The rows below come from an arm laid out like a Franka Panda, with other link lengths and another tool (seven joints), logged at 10 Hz.
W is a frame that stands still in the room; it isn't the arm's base.
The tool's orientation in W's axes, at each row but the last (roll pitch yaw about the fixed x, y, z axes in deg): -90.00 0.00 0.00; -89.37 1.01 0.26; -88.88 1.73 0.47; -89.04 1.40 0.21; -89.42 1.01 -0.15; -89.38 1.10 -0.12; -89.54 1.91 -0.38; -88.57 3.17 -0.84
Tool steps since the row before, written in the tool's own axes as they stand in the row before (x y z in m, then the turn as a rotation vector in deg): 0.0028 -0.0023 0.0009 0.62 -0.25 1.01; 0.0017 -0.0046 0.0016 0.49 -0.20 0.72; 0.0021 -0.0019 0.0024 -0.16 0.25 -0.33; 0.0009 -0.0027 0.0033 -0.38 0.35 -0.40; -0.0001 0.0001 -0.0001 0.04 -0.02 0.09; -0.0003 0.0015 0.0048 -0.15 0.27 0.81; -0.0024 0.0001 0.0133 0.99 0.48 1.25; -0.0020 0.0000 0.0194 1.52 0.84 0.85
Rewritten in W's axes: 0.0028 0.0009 0.0023 0.62 1.01 0.25; 0.0018 0.0016 0.0046 0.49 0.72 0.20; 0.0021 0.0024 0.0019 -0.16 -0.33 -0.25; 0.0010 0.0033 0.0027 -0.39 -0.40 -0.35; -0.0001 -0.0001 -0.0001 0.04 0.09 0.02; -0.0003 0.0048 -0.0014 -0.15 0.81 -0.26; -0.0023 0.0133 0.0001 0.98 1.25 -0.50; -0.0017 0.0194 0.0006 1.49 0.85 -0.90
